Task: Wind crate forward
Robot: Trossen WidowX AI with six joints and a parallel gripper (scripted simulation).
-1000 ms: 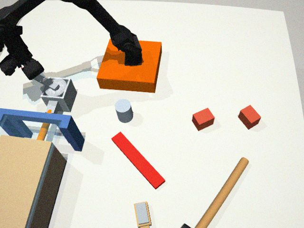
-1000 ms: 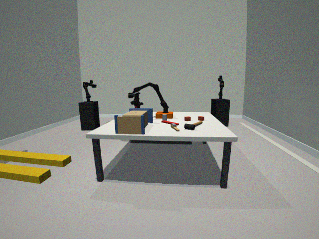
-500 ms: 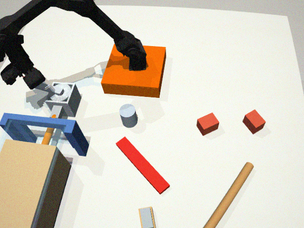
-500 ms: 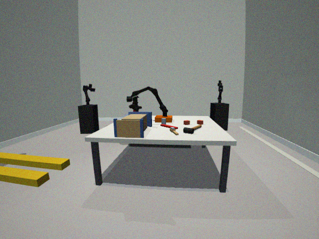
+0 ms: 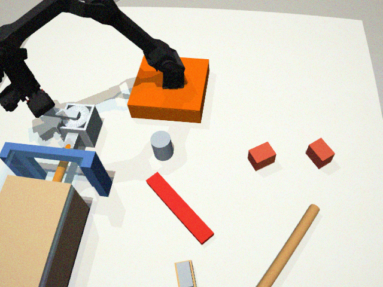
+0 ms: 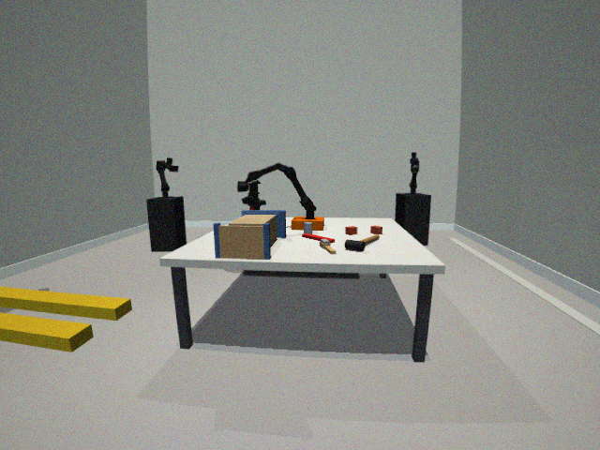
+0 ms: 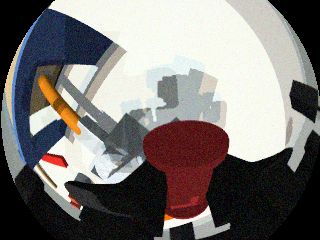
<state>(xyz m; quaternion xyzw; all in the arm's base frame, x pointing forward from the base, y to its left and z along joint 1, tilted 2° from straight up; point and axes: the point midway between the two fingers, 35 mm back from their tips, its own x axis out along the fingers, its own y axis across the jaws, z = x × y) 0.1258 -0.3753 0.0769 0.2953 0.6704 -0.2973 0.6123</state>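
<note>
The grey winch is 9 cm to the left of my gripper tip and 8 cm below it. Also, from my gripper tip: red knob: 2 cm above; then flat red bar: 39 cm to the left, 27 cm ahead, 11 cm below; then winch handle: 4 cm to the left, 1 cm below, 1 cm ahead.
</note>
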